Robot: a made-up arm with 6 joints. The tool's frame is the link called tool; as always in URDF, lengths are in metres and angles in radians. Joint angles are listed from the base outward.
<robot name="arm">
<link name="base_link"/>
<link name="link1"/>
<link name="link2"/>
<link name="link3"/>
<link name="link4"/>
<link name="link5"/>
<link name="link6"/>
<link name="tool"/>
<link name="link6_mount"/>
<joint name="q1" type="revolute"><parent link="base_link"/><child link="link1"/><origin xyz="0 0 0.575"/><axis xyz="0 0 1"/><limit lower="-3.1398" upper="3.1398"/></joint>
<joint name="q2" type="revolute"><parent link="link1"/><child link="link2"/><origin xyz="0 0 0" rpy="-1.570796 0 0"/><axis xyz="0 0 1"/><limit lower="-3.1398" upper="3.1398"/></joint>
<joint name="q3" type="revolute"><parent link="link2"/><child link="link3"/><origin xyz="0 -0.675 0" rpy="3.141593 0 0"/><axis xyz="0 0 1"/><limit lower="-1.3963" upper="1.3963"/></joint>
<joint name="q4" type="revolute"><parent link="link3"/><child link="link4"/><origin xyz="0 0 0" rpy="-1.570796 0 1.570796"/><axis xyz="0 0 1"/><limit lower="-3.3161" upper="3.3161"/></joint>
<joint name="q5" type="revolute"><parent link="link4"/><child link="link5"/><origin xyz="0 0 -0.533" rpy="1.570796 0 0"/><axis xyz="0 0 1"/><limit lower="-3.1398" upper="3.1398"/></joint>
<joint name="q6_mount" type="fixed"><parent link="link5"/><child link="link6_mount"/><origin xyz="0 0 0.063"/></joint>
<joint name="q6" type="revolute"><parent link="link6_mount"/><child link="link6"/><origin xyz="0 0 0.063" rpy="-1.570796 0 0"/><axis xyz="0 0 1"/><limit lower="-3.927" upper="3.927"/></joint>
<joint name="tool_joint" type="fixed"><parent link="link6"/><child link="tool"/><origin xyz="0 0 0" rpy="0 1.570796 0"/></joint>
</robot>
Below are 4 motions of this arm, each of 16 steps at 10 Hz.
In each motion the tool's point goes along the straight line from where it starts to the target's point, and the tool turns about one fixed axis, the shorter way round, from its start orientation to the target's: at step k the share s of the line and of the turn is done. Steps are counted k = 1, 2, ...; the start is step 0. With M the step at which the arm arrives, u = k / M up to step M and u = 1 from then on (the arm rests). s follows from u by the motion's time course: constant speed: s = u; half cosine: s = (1 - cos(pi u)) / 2; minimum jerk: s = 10 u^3 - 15 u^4 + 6 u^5.
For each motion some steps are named. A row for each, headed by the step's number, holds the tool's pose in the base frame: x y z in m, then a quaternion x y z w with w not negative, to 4 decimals.
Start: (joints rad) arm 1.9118 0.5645 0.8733 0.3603 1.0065 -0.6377
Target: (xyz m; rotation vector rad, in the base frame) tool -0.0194 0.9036 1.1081 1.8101 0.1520 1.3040
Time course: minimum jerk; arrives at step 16
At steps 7, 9, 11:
7: -0.1152 0.8679 1.2568 0.6061 -0.1336 0.7085 0.3360
9: -0.0791 0.8813 1.2008 0.6596 -0.0608 0.6464 0.3786
11: -0.0474 0.8932 1.1516 0.6992 0.0040 0.5844 0.4118

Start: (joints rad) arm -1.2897 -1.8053 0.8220 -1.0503 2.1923 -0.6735
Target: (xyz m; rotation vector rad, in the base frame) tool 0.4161 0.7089 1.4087 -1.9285 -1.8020 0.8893
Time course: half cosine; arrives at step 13
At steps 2, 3, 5, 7, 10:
2: -0.3119 0.9904 0.8118 0.1488 0.5780 -0.6901 0.4093
3: -0.2590 0.9700 0.8551 0.1978 0.6004 -0.6795 0.3725
5: -0.1069 0.9112 0.9798 0.3333 0.6497 -0.6325 0.2584
7: 0.0765 0.8402 1.1303 0.4804 0.6779 -0.5457 0.1087
10: 0.3190 0.7465 1.3291 -0.6351 -0.6608 0.3882 0.0965

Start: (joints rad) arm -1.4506 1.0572 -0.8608 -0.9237 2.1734 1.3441
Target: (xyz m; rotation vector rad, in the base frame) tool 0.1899 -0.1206 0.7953 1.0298 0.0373 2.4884
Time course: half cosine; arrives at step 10
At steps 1, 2, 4, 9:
1: -0.0324 -0.3140 0.4484 -0.4303 0.5785 -0.6735 0.1628
2: -0.0162 -0.2999 0.4736 -0.4346 0.5429 -0.7057 0.1353
4: 0.0407 -0.2504 0.5625 -0.4390 0.4052 -0.8012 0.0355
9: 0.1843 -0.1255 0.7866 0.3772 -0.0028 0.9013 0.2133

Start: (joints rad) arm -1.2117 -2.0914 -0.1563 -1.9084 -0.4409 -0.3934
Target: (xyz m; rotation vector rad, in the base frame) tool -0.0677 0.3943 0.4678 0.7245 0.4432 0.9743
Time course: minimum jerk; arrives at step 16
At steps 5, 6, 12, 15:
5: -0.1716 0.5931 0.7235 0.2151 -0.3066 0.4825 0.7918
6: -0.1595 0.5700 0.6938 0.2333 -0.2488 0.4863 0.8045
12: -0.0808 0.4194 0.5001 0.3268 0.1419 0.4651 0.8104
15: -0.0680 0.3948 0.4685 0.3373 0.2051 0.4542 0.7986

